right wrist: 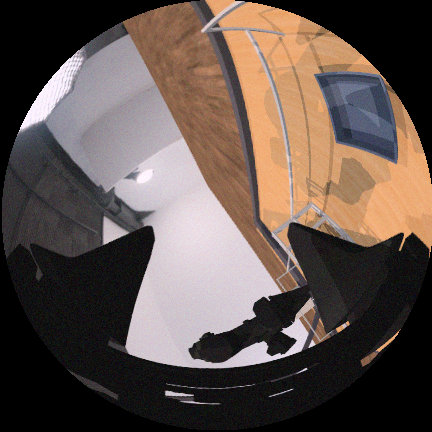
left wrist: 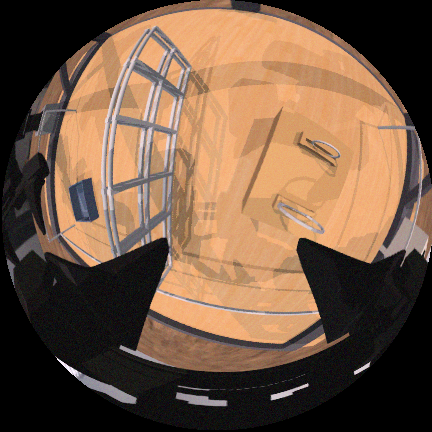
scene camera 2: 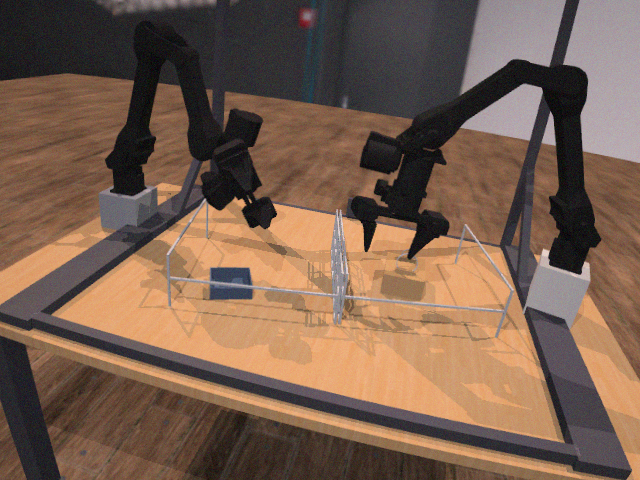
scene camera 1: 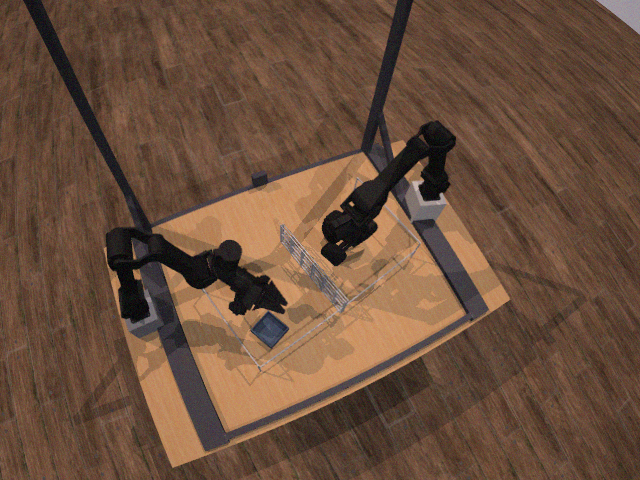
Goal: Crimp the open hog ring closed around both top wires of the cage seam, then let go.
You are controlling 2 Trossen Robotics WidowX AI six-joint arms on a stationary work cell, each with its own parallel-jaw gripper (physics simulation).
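Places are measured from the left arm's base along level axes (x up, y ahead, z left), in millimetres.
Where they show: left gripper, fingertip midpoint: (left wrist: pixel 235 245) (scene camera 2: pixel 387 255) (scene camera 1: pixel 344 254); right gripper, fingertip midpoint: (right wrist: pixel 222 231) (scene camera 2: pixel 258 210) (scene camera 1: pixel 285 308); left arm's base, origin of the base link: (scene camera 2: pixel 565 264) (scene camera 1: pixel 429 192); right arm's base, origin of the base link: (scene camera 2: pixel 128 190) (scene camera 1: pixel 138 310).
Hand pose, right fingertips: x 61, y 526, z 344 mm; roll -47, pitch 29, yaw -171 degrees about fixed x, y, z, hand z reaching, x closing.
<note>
Each offset is from my right fingertips to the top centre of the thing. "*": to the spot under its first point.
Pale wire cage panels @[dx -72, dy -101, dz -152 mm] (scene camera 1: pixel 310 271) (scene camera 2: pixel 338 258) stand upright side by side at mid-table, forming the seam. A tan block @[dx -124, dy -220, dz -238 mm] (scene camera 2: pixel 403 287) (left wrist: pixel 270 175) to their right bears two open silver hog rings; one ring @[dx -88, dy -229, dz -210 mm] (left wrist: pixel 321 230) is nearer the fingers in the left wrist view, the other ring @[dx -105, dy -212, dz -268 mm] (left wrist: pixel 339 155) farther. My left gripper (scene camera 2: pixel 388 254) (left wrist: pixel 235 245) is open and empty, above the table between the panels and the block's far side. It hides most of the block in scene camera 1. My right gripper (scene camera 1: pixel 284 306) (right wrist: pixel 222 231) is open and empty, left of the panels.
A blue tray @[dx -152, dy +48, dz +9 mm] (scene camera 1: pixel 279 338) (scene camera 2: pixel 230 268) (left wrist: pixel 90 200) (right wrist: pixel 327 107) sits on the table left of the panels, near the right gripper. A low wire frame @[* dx -116, dy -303, dz -92 mm] (scene camera 2: pixel 423 303) runs across the front of the panels and around both sides. Dark rails edge the table.
</note>
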